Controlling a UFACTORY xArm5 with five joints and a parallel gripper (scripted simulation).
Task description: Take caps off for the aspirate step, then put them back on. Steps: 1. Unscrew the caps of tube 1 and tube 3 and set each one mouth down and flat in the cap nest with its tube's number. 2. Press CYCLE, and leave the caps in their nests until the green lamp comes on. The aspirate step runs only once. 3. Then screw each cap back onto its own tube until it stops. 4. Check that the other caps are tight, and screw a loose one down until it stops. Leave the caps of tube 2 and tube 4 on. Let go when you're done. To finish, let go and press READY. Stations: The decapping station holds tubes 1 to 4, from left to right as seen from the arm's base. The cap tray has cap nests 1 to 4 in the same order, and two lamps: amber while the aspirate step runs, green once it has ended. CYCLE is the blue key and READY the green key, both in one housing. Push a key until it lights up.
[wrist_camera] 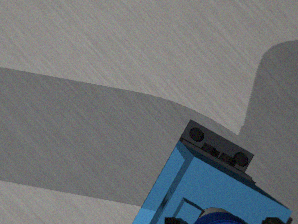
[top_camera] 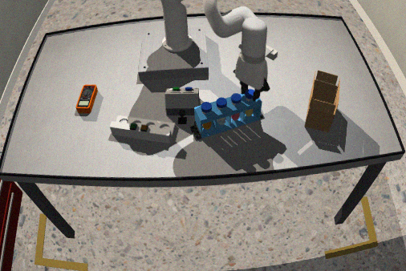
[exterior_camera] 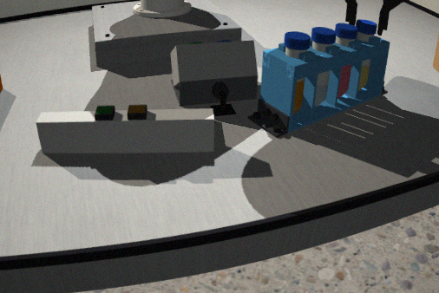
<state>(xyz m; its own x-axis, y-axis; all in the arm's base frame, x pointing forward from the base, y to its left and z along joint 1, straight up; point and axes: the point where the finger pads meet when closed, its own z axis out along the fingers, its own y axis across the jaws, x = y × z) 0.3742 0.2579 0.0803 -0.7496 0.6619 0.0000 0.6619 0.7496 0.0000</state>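
Now: hand 50 mm to the left of the blue cap, 20 mm short of it and 20 mm above it. The rest, counted from my hand: blue key 210 mm to the right, 80 mm behind, 60 mm below; green key 250 mm to the right, 80 mm behind, 60 mm below; grey key housing 230 mm to the right, 80 mm below, 60 mm behind.
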